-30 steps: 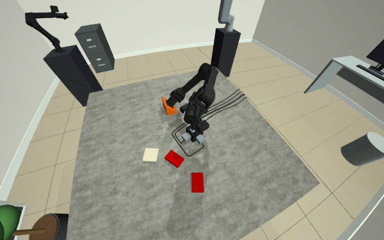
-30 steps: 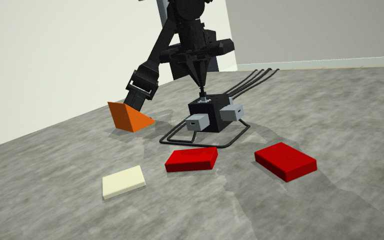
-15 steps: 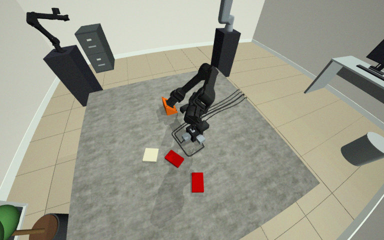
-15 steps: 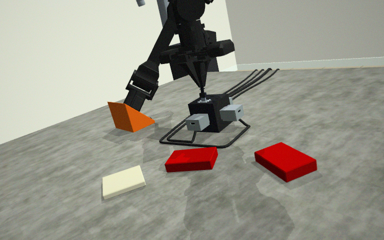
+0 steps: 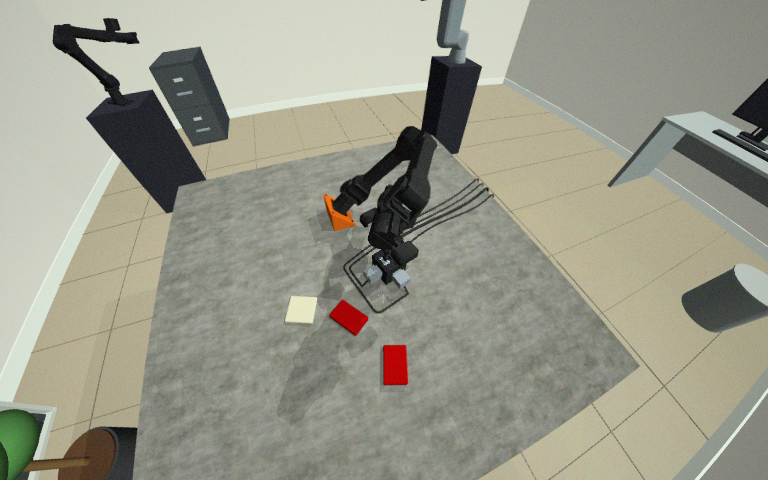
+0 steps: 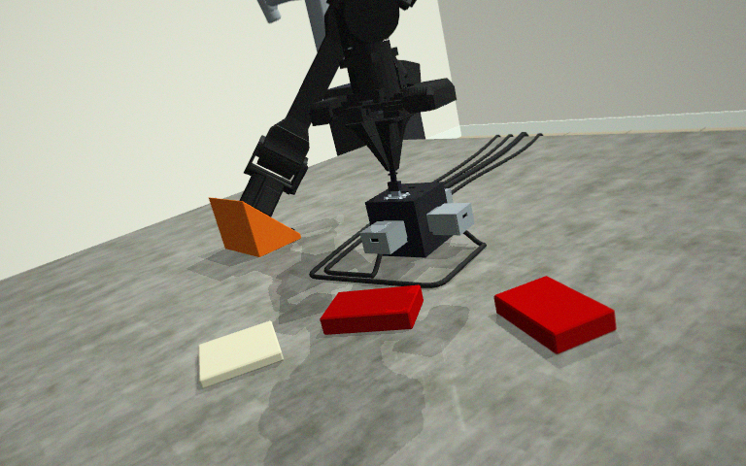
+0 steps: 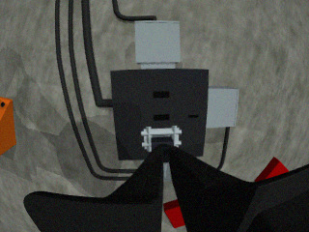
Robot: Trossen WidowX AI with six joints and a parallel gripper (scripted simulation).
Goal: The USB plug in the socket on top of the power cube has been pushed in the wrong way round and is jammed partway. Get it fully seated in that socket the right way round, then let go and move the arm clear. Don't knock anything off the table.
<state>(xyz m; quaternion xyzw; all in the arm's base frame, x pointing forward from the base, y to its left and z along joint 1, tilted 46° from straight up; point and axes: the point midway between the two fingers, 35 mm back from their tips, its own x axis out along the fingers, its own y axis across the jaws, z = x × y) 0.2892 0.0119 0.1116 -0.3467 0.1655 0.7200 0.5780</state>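
The black USB plug lies 20 mm below my gripper tip. From my gripper tip the other things lie so: USB socket: 40 mm below; cream block: 50 mm ahead, 280 mm to the right, 100 mm below.
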